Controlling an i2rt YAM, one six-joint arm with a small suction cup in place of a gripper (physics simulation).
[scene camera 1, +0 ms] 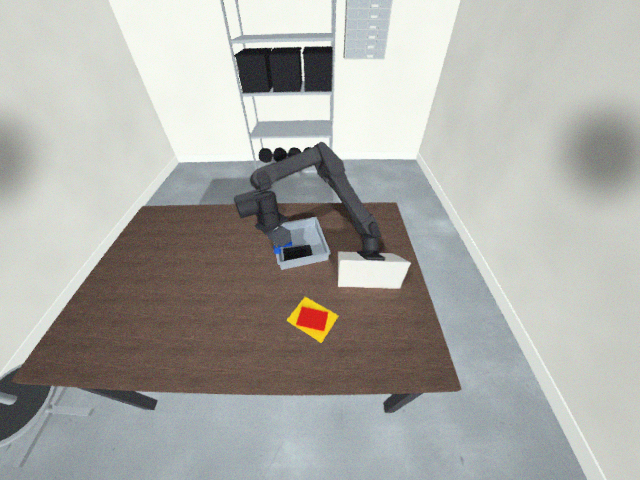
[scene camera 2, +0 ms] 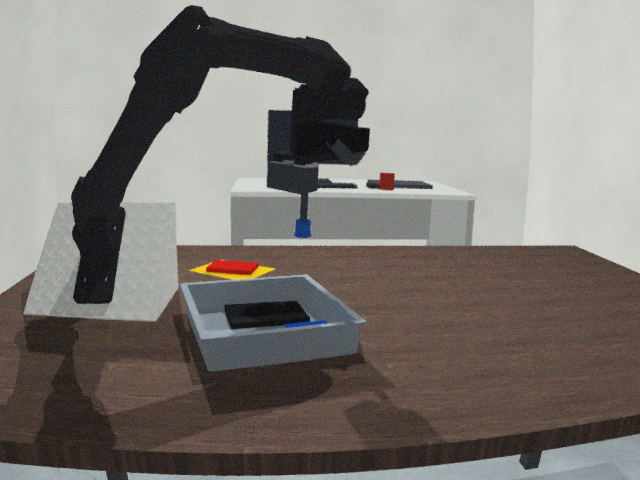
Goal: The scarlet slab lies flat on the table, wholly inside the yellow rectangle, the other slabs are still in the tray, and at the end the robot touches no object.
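Where they show: end effector, tool point: (scene camera 1: 277, 251) (scene camera 2: 302, 235); arm's base, origin of the base link: (scene camera 1: 369, 256) (scene camera 2: 101, 254).
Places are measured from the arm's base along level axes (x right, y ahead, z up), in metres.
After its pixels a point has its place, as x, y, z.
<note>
The scarlet slab (scene camera 1: 312, 318) {-0.225, 0.225, -0.077} (scene camera 2: 232, 267) {-0.204, 0.226, -0.077} lies flat on the table, inside the yellow rectangle (scene camera 1: 320, 336) {-0.287, 0.196, -0.086} (scene camera 2: 199, 269) {-0.220, 0.152, -0.086}, with yellow showing around it. The grey tray (scene camera 1: 305, 262) {0.026, 0.262, -0.071} (scene camera 2: 284, 348) {0.248, 0.323, -0.065} holds a black slab (scene camera 1: 297, 252) {0.085, 0.300, -0.074} (scene camera 2: 266, 313) {0.088, 0.299, -0.074} and a blue slab (scene camera 2: 306, 323) {0.135, 0.360, -0.073}, which is mostly hidden by the tray wall in scene camera 2 and by the arm in scene camera 1. My gripper (scene camera 1: 277, 250) (scene camera 2: 302, 228), a blue suction cup, points down in the air above the tray's side, with nothing on it. It is apart from the slabs.
The arm's base stands at a white slanted block (scene camera 1: 369, 273) {-0.090, 0.015, 0.008} (scene camera 2: 147, 258) {0.009, 0.090, -0.004} beside the tray, on the brown table (scene camera 1: 180, 320) {-0.236, 0.713, -0.086} (scene camera 2: 465, 335) {0.171, 0.607, -0.087}. A white desk (scene camera 2: 330, 217) with a red object (scene camera 2: 386, 181) stands behind the table. A shelf rack (scene camera 1: 292, 128) stands at the far wall.
</note>
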